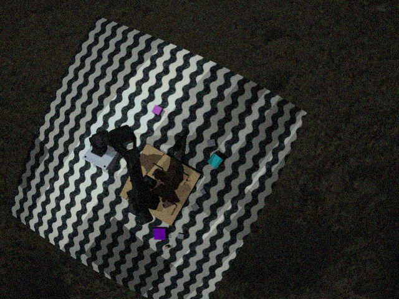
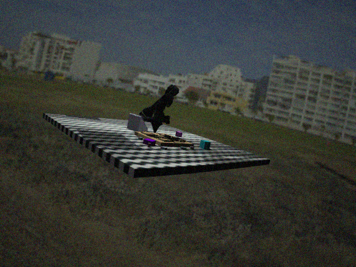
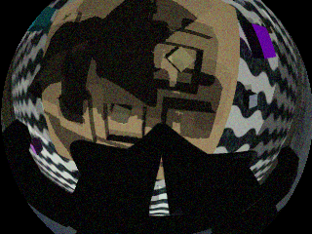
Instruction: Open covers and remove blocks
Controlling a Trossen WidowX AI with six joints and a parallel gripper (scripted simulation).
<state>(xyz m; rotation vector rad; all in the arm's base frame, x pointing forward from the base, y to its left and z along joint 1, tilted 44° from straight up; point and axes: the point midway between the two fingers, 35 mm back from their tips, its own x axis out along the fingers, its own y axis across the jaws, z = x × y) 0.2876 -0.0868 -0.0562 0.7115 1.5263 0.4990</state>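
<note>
Now: gripper tip 40 mm short of the tan puzzle board, 50 mm to the right of it and 20 mm above it. Also, from my gripper tip: grey bit: 200 mm ahead, 340 mm to the left, 40 mm below; teal block: 250 mm ahead, 260 mm to the left, 20 mm below; purple block: 130 mm ahead, 170 mm to the right, 30 mm below.
</note>
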